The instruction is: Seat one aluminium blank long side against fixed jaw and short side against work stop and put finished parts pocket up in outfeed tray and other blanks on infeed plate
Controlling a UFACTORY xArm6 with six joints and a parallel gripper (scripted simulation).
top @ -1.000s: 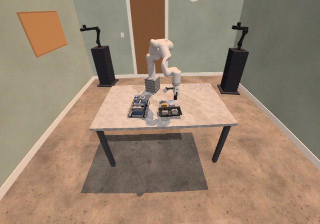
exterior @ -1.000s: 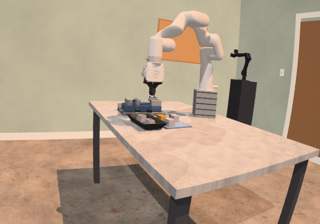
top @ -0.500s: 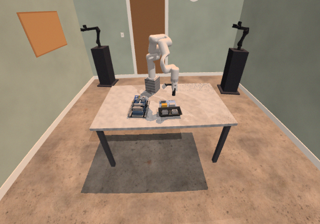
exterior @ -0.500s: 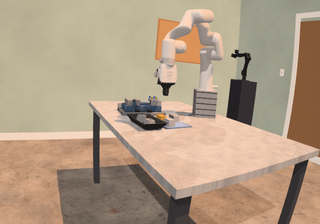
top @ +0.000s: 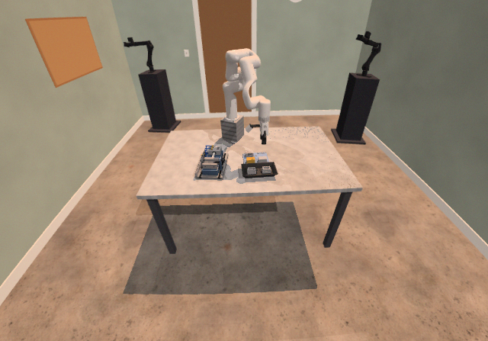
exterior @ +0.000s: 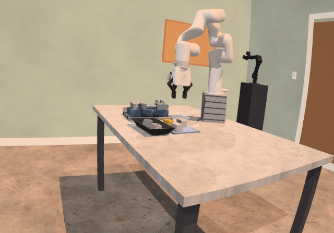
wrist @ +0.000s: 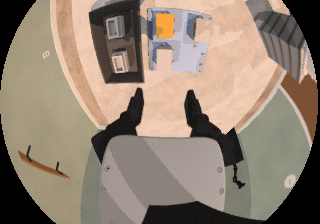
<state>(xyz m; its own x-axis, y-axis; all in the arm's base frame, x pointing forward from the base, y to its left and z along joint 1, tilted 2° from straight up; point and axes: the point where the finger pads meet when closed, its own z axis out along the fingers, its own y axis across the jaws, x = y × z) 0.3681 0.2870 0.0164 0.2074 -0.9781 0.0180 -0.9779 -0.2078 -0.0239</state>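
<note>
My hand is 170 mm above the brass blank, 90 mm to the left of it and 20 mm short of it. From my hand the other things lie so: blue vise: 360 mm to the right, 160 mm below, 80 mm ahead.
</note>
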